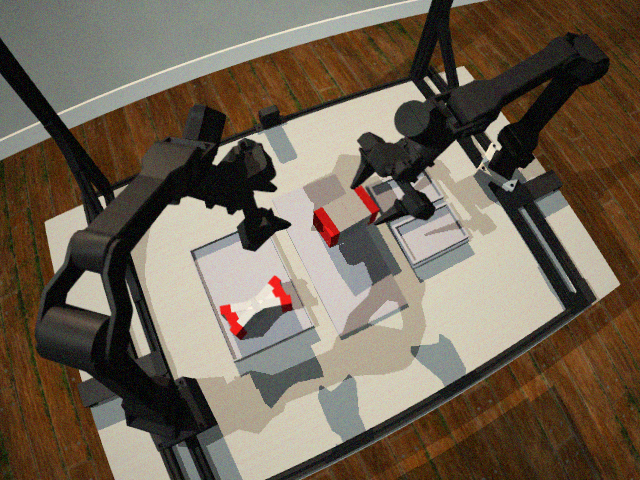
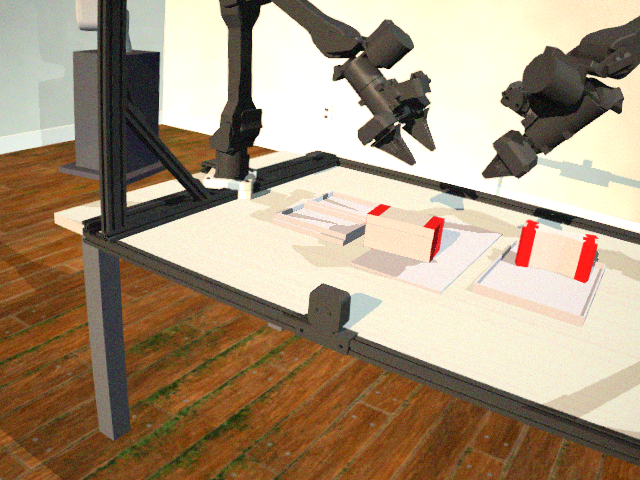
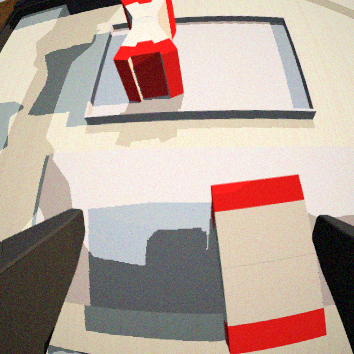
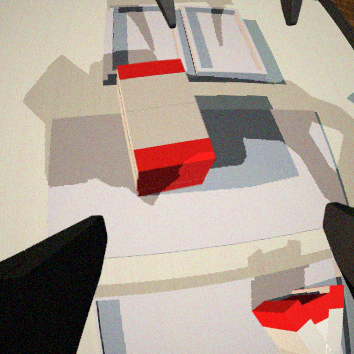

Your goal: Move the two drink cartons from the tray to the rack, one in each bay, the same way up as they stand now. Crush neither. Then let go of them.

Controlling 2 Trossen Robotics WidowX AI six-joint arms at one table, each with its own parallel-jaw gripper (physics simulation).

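Pixels of known places: left gripper, fingertip midpoint: (image 1: 363, 206) (image 2: 424, 157) (image 3: 203, 225) (image 4: 235, 23); right gripper, fingertip midpoint: (image 1: 282, 207) (image 2: 494, 167) (image 4: 218, 222); left arm's base, origin of the base link: (image 1: 502, 165) (image 2: 230, 175); right arm's base, origin of the base link: (image 1: 170, 413).
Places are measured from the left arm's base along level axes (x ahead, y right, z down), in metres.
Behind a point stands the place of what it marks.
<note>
A box-shaped carton (image 1: 348, 211) {z -0.027, x 0.343, y 0.249 m} (image 2: 398, 240) {z 0.006, x 0.330, y 0.284 m} (image 3: 267, 250) {z -0.028, x 0.350, y 0.255 m} (image 4: 160, 110) {z -0.028, x 0.347, y 0.256 m}, red at both ends, rests on a flat pale board (image 1: 299, 237) {z 0.032, x 0.428, y 0.314 m} (image 2: 465, 250) {z 0.032, x 0.462, y 0.237 m} (image 3: 125, 175) {z 0.032, x 0.486, y 0.194 m} (image 4: 200, 215) {z 0.032, x 0.437, y 0.270 m}. A second red-ended carton (image 1: 255, 304) {z -0.037, x 0.610, y 0.291 m} (image 2: 553, 253) {z -0.003, x 0.601, y 0.303 m} (image 3: 147, 50) {z -0.038, x 0.558, y 0.270 m} (image 4: 300, 317) {z -0.038, x 0.557, y 0.286 m} with a pinched middle stands in the walled tray (image 1: 222, 273) {z 0.030, x 0.587, y 0.403 m} (image 2: 532, 304) {z 0.025, x 0.521, y 0.451 m} (image 3: 200, 115) {z 0.029, x 0.505, y 0.293 m} (image 4: 175, 325) {z 0.030, x 0.505, y 0.358 m}. The two-bay rack (image 1: 443, 253) {z 0.026, x 0.285, y 0.029 m} (image 2: 310, 228) {z 0.025, x 0.180, y 0.215 m} (image 4: 235, 78) {z 0.029, x 0.328, y 0.112 m} holds neither carton. My left gripper (image 1: 366, 204) {z -0.126, x 0.366, y 0.216 m} (image 2: 423, 156) {z -0.126, x 0.366, y 0.216 m} (image 3: 203, 225) {z -0.126, x 0.366, y 0.216 m} (image 4: 235, 23) {z -0.126, x 0.366, y 0.216 m} is open above the box-shaped carton's rack side. My right gripper (image 1: 282, 206) {z -0.148, x 0.459, y 0.329 m} (image 4: 218, 222) {z -0.148, x 0.459, y 0.329 m} is open and empty, high between tray and board.
Dark rails (image 1: 413, 392) (image 2: 217, 294) {z 0.049, x 0.053, y 0.455 m} edge the table, with uprights at its corners. A small black block (image 1: 268, 116) {z -0.012, x 0.225, y 0.541 m} (image 2: 329, 307) {z -0.003, x 0.213, y 0.562 m} sits on one rail. The board lies between the tray and the rack. Arm shadows cross the table, board and rack.
</note>
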